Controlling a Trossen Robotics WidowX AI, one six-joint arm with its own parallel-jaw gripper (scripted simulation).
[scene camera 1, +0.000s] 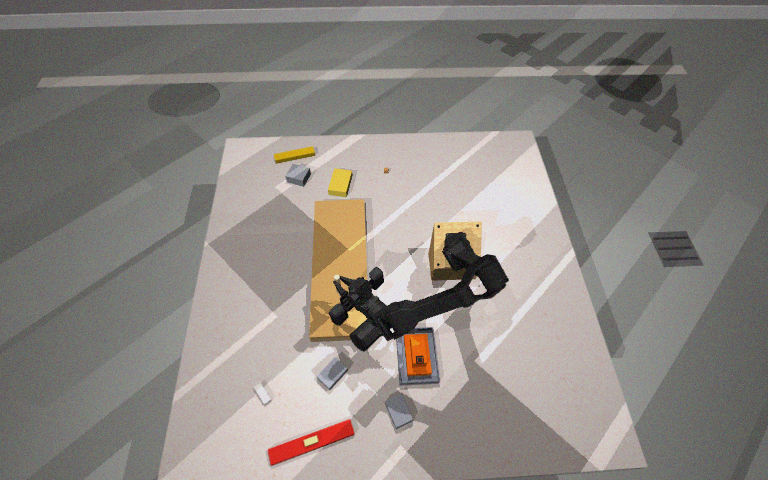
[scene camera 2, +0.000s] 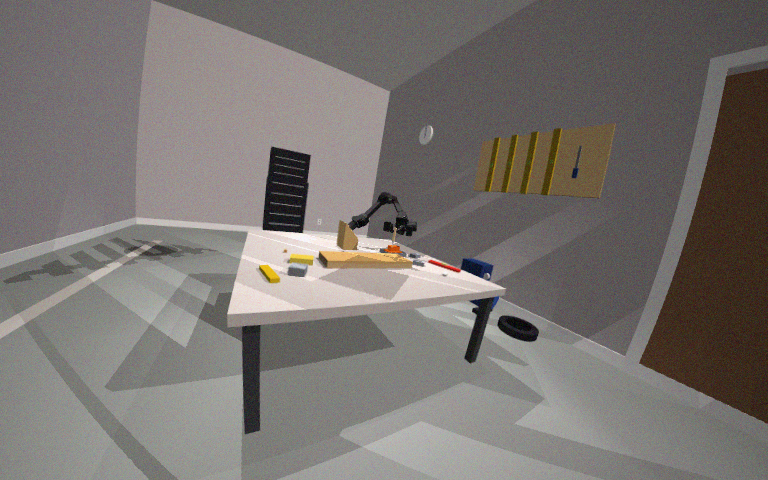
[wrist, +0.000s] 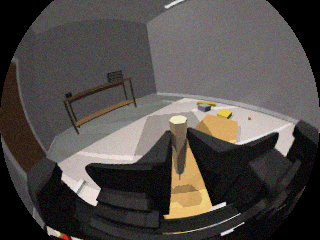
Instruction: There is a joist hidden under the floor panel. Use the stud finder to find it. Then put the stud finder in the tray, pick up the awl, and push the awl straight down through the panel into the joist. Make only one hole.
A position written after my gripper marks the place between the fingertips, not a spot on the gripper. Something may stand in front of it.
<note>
My gripper [scene camera 1: 336,279] holds an awl. Further things: a red level [scene camera 1: 339,431], a stud finder [scene camera 1: 418,363] and a grey tray [scene camera 1: 434,378].
My gripper also shows in the wrist view [wrist: 178,132]. The wrist view does not show the stud finder: it is out of frame.
</note>
